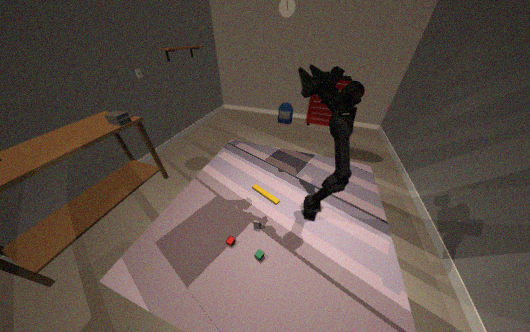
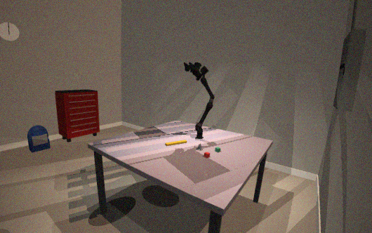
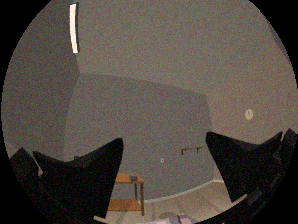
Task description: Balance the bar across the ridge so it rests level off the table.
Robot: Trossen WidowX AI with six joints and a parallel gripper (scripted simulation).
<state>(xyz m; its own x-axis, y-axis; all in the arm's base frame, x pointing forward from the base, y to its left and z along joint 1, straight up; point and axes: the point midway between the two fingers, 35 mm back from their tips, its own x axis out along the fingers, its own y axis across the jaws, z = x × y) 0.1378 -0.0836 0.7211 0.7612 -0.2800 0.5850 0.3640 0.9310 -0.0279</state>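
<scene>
Now: the yellow bar 73 cm below my gripper tip, 13 cm ahead of it and 2 cm to the left of it. Round my gripper tip: green cube (72 cm below, 40 cm to the left, 5 cm ahead); red cube (72 cm below, 38 cm to the left, 21 cm ahead).
</scene>
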